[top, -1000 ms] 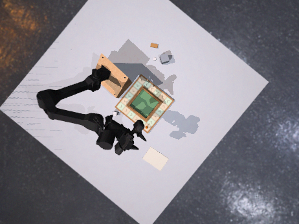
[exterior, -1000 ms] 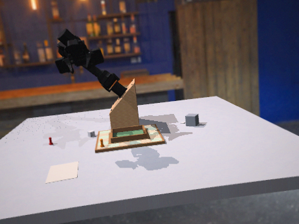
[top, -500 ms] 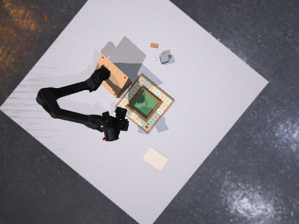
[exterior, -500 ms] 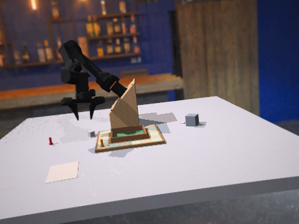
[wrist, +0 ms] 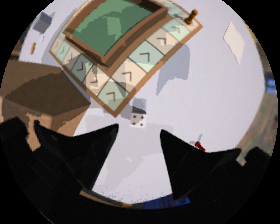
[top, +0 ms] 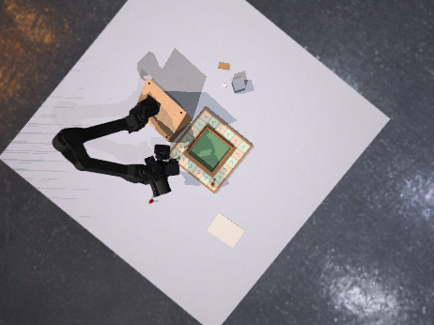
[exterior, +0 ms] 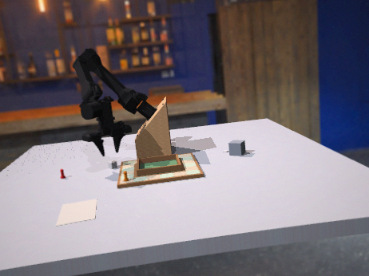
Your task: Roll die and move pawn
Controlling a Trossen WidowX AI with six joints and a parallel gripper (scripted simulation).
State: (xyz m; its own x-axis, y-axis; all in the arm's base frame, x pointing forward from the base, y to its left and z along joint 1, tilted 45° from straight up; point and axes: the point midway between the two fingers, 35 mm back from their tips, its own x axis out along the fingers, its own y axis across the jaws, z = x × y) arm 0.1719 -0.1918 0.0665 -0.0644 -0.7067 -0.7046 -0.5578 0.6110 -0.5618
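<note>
Now: gripper tip 4 cm above the white die. Also, from my gripper tip: green dice tray: 11 cm ahead, 18 cm to the left, 5 cm below; then red pawn: 5 cm ahead, 18 cm to the right, 4 cm below; then orange pawn: 22 cm ahead, 6 cm to the left, 3 cm below.
</note>
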